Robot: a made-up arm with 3 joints. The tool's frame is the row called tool.
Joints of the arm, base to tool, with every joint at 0 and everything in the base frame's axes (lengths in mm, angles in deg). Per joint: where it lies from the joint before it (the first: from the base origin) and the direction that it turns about. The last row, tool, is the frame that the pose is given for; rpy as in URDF.
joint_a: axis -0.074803 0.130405 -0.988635 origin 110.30 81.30 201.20
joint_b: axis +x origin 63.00 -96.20 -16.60
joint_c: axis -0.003 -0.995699 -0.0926 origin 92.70 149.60 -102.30
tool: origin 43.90 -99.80 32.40 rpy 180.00 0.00 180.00
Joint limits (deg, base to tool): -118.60..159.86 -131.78..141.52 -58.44..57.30
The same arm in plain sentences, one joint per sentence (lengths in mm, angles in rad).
The arm has three revolute joints in a row. What follows holds with every joint at zero, and every direction is one of the base frame's. The first joint lies 110.3 mm along +x and 81.3 mm along +y and 201.2 mm along +z from the base frame's origin and turns about the direction (-0.074803, 0.130405, -0.988635), from -2.0700 to 2.7901 rad. The second joint lies 63.0 mm along +x and 96.2 mm along -y and 16.6 mm along -z from the first joint and turns about +x, from -2.3000 to 2.4700 rad. The third joint lies 92.7 mm along +x and 149.6 mm along +y and 102.3 mm along -z from the second joint and turns about the direction (-0.003, -0.995699, -0.0926), from -1.0200 to 1.0001 rad. The tool frame, which is the frame that the pose is given for, lies 43.9 mm along +x and 99.8 mm along -y and 32.4 mm along +z from the third joint; its axes are the base frame's turned by roll 3.1416, pitch 0.0000 and yaw 3.1416 rad (as in URDF: about the fixed x, then y, then z).
